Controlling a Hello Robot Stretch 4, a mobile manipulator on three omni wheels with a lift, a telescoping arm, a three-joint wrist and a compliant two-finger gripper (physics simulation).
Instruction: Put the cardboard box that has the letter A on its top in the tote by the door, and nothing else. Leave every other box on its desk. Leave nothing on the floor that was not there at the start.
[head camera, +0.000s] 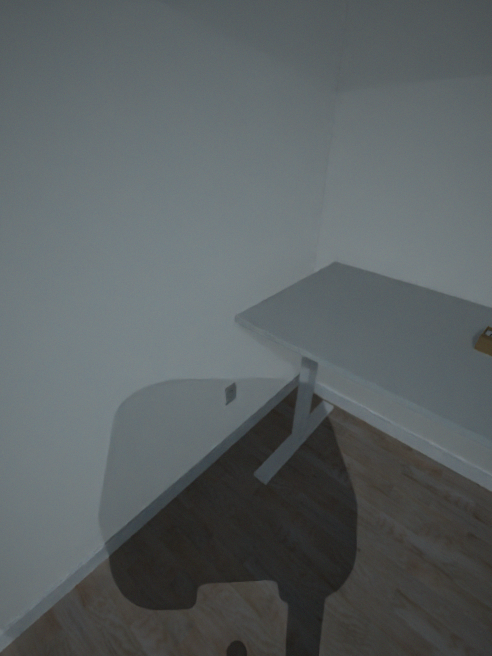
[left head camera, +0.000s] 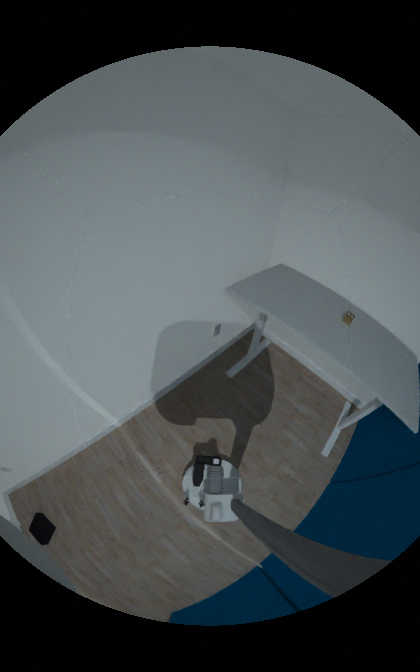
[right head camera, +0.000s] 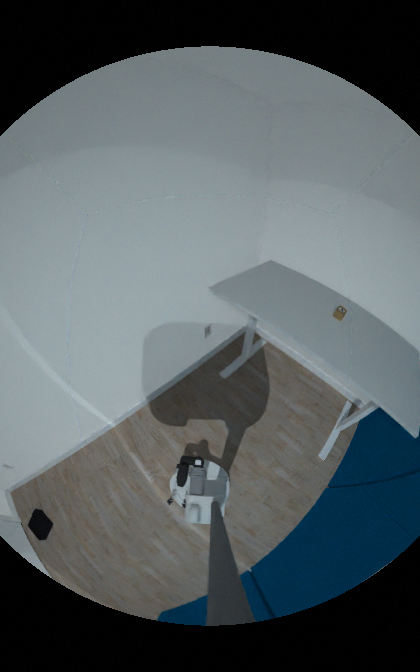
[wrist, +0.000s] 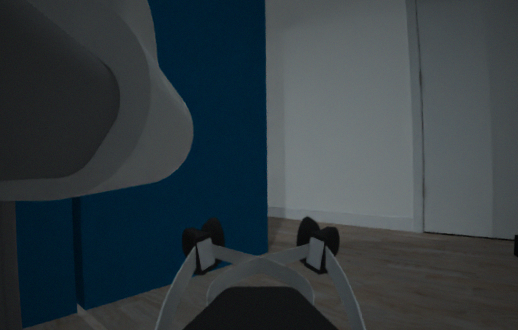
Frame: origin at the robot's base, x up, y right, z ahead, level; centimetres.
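Where they show: gripper, fingertip midpoint: (wrist: 260, 235).
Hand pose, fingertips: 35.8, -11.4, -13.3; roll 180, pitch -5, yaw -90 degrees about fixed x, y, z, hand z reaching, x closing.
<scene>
Each offset is from my fingertips to the top centre of the thing, as dx, dy, dz. "spot": to the spot under its first point. Level surfaces: height alone.
A small brown cardboard box {spot: +59.4, +92.4, +97.9} (head camera: 484, 344) (left head camera: 347, 318) (right head camera: 339, 314) stands on the grey desk {dx +56.5} (head camera: 360, 328) (left head camera: 300, 302) (right head camera: 290, 302). A white label with a dark mark shows on its top, but I cannot read the letter for certain. The head camera view cuts the box off at its right edge. A black object (left head camera: 42, 528) (right head camera: 40, 524), which looks like the tote, is on the floor at the lower left, near the wall. My gripper (wrist: 260, 235) (left head camera: 194, 502) is open and empty, close to my base and well away from the desk and box.
Blue partition panels (left head camera: 370, 480) (right head camera: 375, 450) (wrist: 220, 150) stand to the right and behind. The desk's legs {spot: -0.4, +48.4, +136.1} (head camera: 303, 397) (left head camera: 335, 435) (right head camera: 334, 435) reach the floor. A white wall (head camera: 158, 238) is on the left. A door panel (wrist: 460, 125) shows at the right of the wrist view.
</scene>
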